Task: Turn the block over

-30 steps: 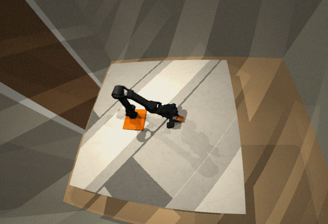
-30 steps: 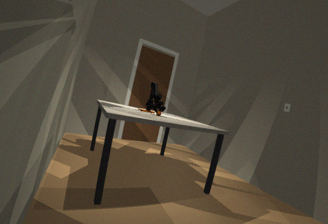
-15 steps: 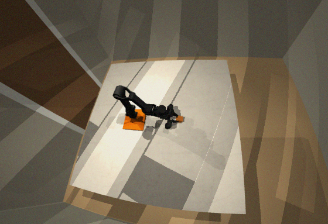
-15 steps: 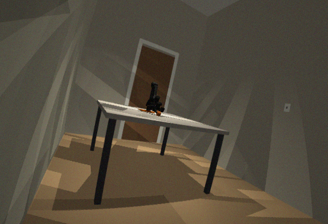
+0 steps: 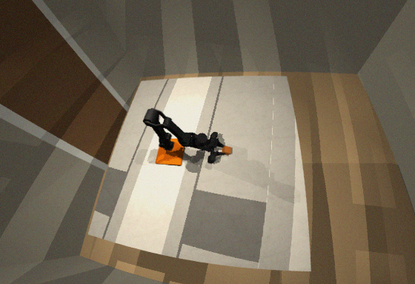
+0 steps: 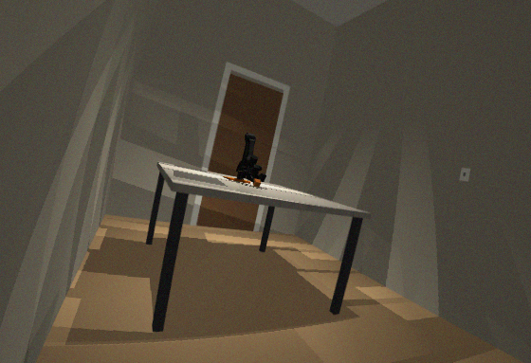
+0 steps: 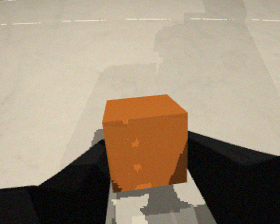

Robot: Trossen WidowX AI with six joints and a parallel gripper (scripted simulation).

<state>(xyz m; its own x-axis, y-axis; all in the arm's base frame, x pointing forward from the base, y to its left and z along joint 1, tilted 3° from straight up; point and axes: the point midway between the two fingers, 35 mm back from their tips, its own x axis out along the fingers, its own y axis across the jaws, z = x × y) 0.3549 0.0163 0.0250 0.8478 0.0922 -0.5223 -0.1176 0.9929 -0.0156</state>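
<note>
Right now the block is 10 mm below my gripper tip.
</note>
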